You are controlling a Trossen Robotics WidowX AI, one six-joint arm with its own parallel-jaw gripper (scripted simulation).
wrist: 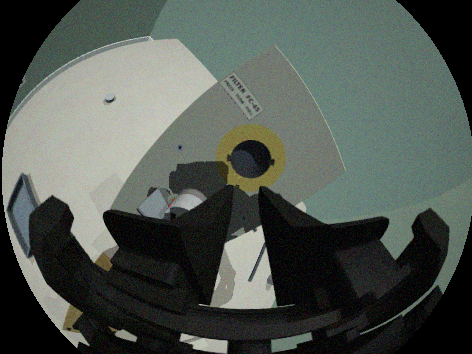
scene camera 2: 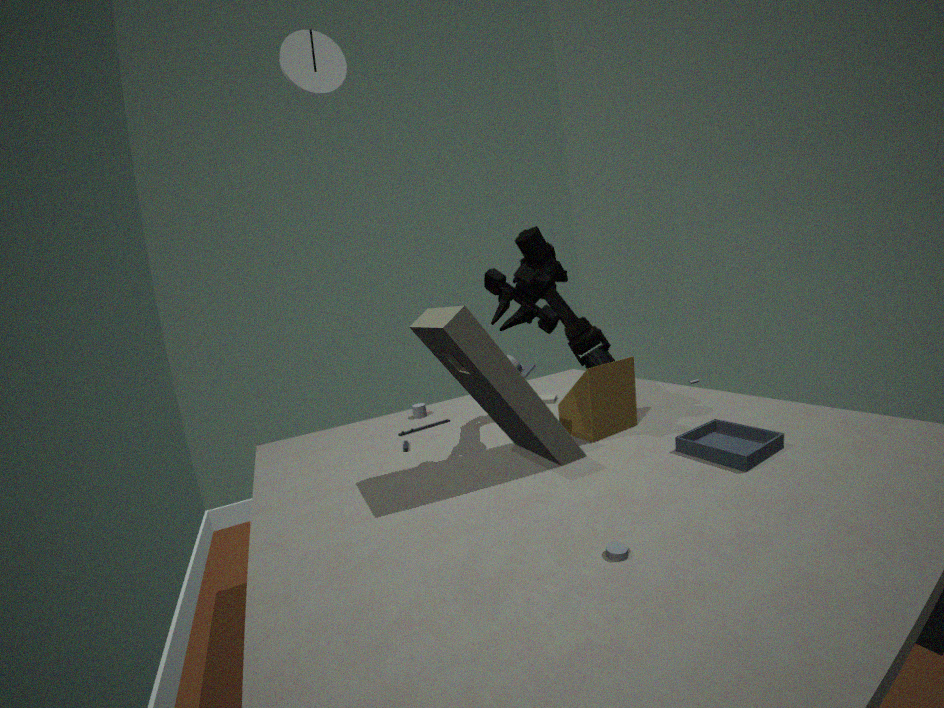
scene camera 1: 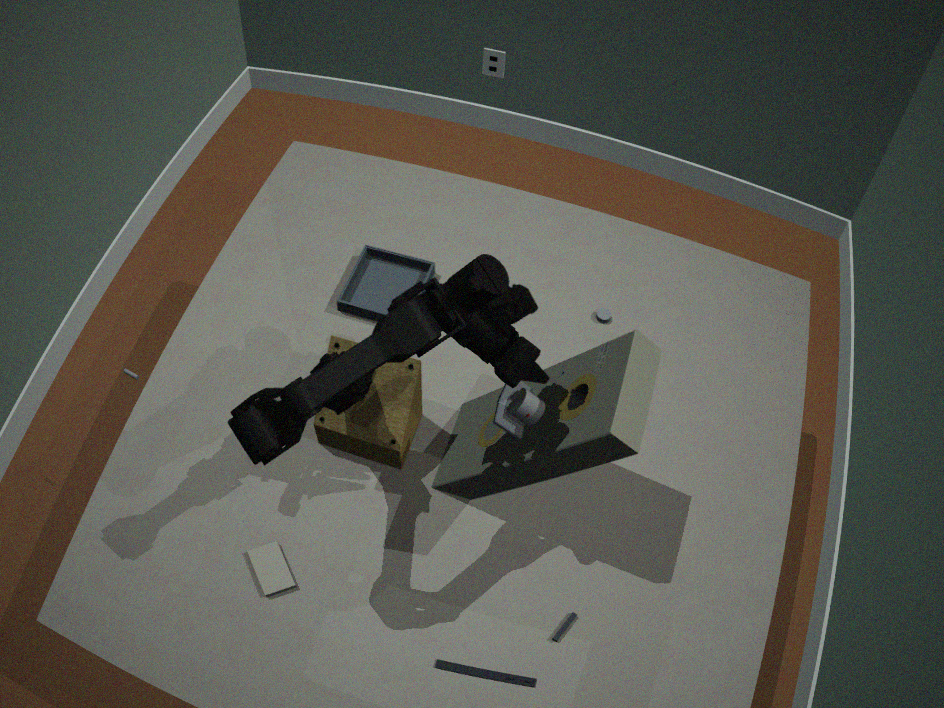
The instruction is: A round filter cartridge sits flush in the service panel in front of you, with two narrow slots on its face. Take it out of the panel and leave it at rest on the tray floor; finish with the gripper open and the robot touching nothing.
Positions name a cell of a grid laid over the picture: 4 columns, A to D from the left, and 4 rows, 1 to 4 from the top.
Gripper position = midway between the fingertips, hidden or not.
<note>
I see my gripper (scene camera 1: C3), a round filter cartridge (wrist: B3) and a grey service panel (scene camera 1: C3).
My gripper is seen too in the wrist view (wrist: C3) and in scene camera 2 (scene camera 2: C2). The grey service panel is seen too in the wrist view (wrist: C2) and in scene camera 2 (scene camera 2: B2).
</note>
